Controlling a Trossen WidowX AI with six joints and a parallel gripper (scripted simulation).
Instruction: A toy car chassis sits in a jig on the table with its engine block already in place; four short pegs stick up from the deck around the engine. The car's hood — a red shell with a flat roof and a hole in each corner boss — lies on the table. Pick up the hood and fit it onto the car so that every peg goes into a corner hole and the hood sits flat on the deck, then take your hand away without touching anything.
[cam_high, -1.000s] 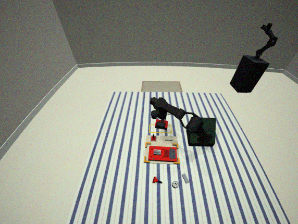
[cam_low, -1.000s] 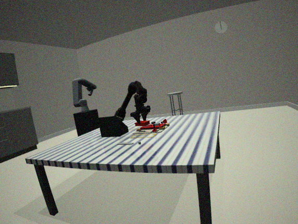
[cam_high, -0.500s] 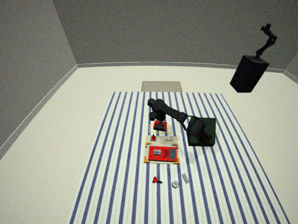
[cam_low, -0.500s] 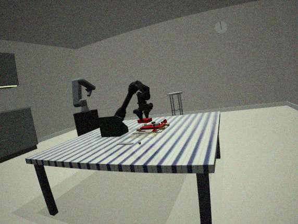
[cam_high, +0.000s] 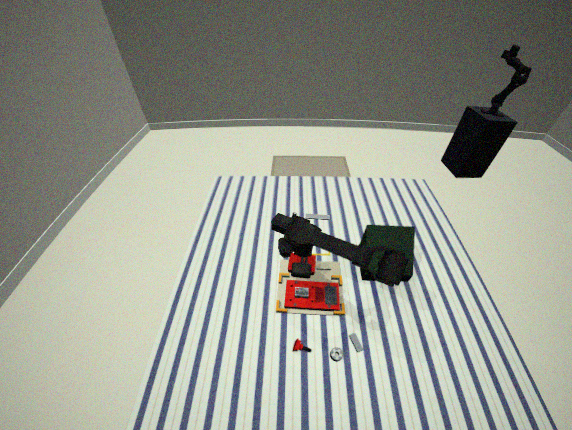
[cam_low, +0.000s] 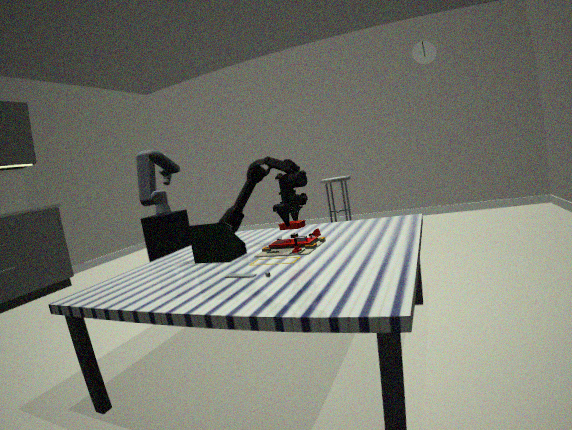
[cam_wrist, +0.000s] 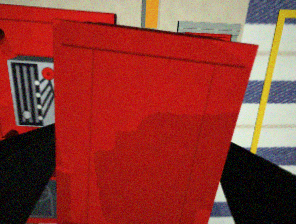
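The grey engine block is 90 mm below my gripper tip, 80 mm to the left of it and 10 mm ahead of it. From my gripper tip the other things lie so: grey bar 330 mm to the right, 110 mm below, 110 mm behind; red hood right at my gripper tip.
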